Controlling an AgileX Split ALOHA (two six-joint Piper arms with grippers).
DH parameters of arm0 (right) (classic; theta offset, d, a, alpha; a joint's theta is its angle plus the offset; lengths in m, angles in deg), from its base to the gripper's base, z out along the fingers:
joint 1: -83.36 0.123 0 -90
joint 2: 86.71 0 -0.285 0
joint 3: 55.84 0 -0.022 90
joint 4: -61.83 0.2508 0 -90
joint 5: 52.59 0 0.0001 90
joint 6: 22.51 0.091 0 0
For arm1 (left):
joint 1: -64.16 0.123 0 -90
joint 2: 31.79 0 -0.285 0
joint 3: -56.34 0 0.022 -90
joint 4: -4.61 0.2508 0 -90
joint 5: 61.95 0 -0.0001 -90
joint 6: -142.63 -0.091 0 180
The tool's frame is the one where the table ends.
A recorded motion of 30 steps. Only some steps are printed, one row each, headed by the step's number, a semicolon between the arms.
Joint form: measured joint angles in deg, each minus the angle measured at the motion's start. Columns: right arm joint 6, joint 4, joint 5, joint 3, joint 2, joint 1; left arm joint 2, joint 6, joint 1, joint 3, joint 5, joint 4.
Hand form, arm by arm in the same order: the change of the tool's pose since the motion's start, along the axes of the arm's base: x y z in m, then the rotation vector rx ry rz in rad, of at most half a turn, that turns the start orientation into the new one. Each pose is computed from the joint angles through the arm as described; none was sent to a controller.
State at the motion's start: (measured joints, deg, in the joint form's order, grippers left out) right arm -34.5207 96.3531 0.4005 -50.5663 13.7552 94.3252; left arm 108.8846 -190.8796 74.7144 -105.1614 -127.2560 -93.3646
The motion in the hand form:
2: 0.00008 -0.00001 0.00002 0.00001 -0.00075 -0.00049; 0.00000 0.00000 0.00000 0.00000 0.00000 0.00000
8: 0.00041 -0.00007 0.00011 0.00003 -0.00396 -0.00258; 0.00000 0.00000 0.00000 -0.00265 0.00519 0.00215
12: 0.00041 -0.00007 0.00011 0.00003 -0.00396 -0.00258; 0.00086 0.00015 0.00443 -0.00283 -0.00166 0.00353
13: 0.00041 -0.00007 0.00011 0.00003 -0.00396 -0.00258; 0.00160 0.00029 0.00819 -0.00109 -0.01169 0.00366
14: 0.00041 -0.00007 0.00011 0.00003 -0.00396 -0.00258; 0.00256 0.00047 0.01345 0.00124 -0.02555 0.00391
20: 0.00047 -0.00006 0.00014 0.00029 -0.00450 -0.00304; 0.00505 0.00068 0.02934 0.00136 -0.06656 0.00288
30: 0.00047 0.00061 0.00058 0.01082 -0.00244 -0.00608; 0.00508 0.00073 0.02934 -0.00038 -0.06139 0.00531
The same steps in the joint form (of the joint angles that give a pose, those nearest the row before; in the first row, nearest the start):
2: 0.00 0.00 -0.05 0.00 0.00 0.00; 0.00 0.00 0.00 0.00 0.00 0.00
8: 0.00 0.00 -0.27 0.00 0.00 0.00; 0.00 0.36 0.00 0.00 0.00 0.00
12: 0.00 0.00 -0.27 0.00 0.00 0.00; -0.72 0.73 0.00 0.00 0.00 0.05
13: 0.00 0.00 -0.27 0.00 0.00 0.00; -1.33 0.75 0.00 0.00 0.00 0.05
14: 0.00 0.00 -0.27 0.00 0.00 0.00; -2.17 0.80 0.00 0.00 0.00 0.05
20: 0.00 0.02 -0.31 0.00 0.00 0.00; -4.60 1.06 0.00 -0.07 -0.38 0.04
30: 0.00 0.66 -0.31 0.00 0.00 0.00; -4.61 1.41 0.00 -0.07 -0.32 0.04

